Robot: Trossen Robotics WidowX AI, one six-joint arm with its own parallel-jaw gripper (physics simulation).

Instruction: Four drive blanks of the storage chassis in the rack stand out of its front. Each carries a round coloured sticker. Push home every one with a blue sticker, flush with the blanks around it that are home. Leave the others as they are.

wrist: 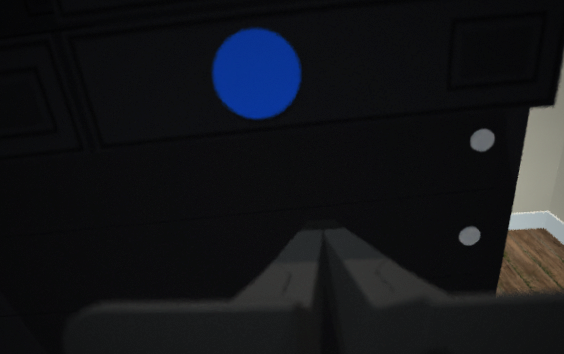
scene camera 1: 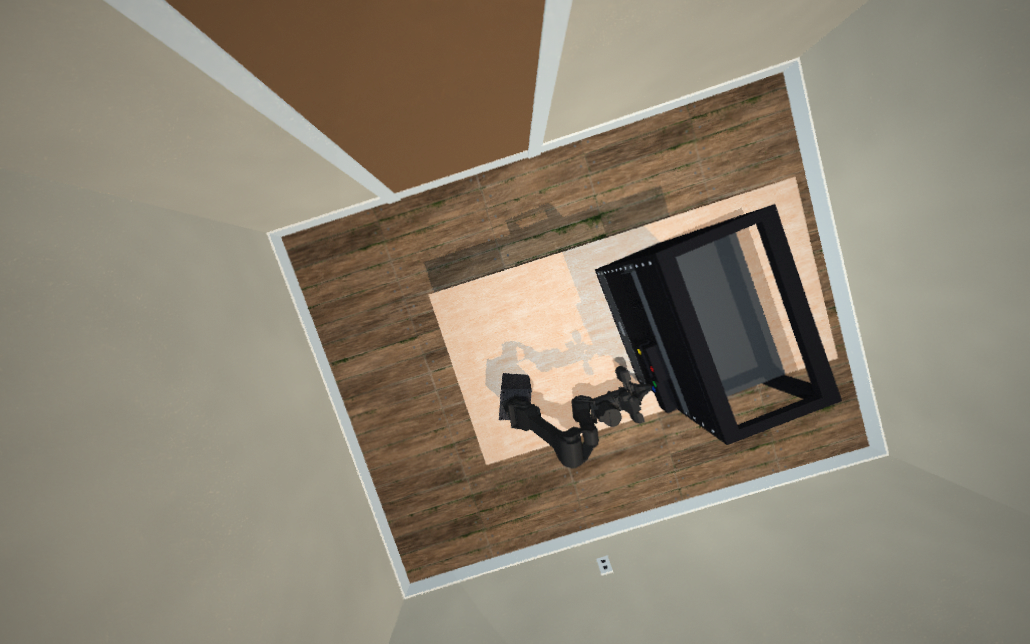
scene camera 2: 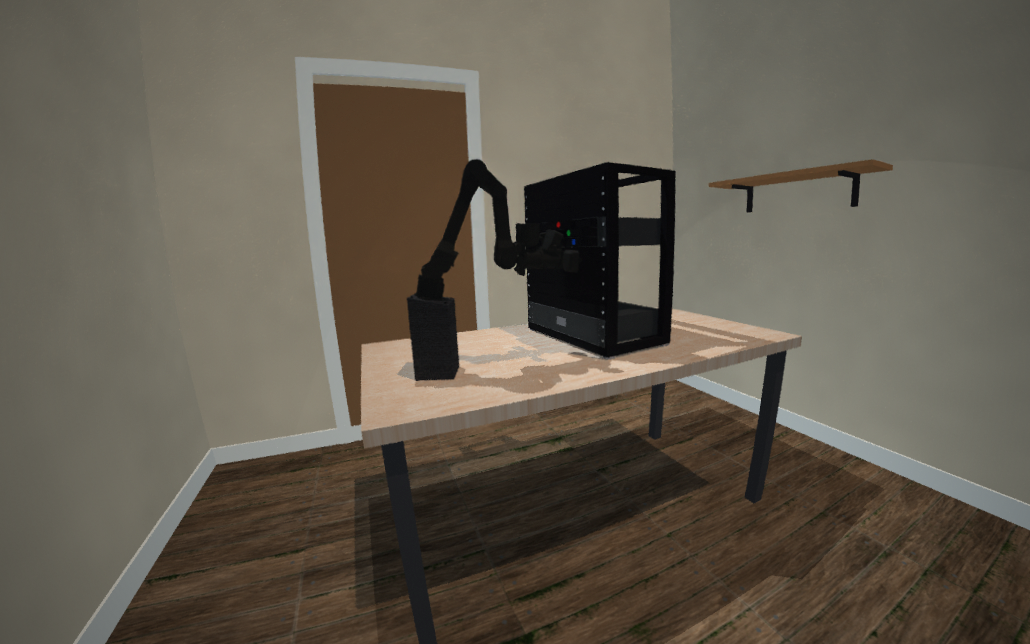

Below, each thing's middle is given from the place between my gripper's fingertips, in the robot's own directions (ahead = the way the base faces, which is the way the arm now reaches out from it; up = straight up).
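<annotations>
Where is the rack (scene camera 1: 692, 296) from here? It is 18 cm ahead of my hand and 15 cm to the left of it, and it sits 1 cm below it.
</annotations>
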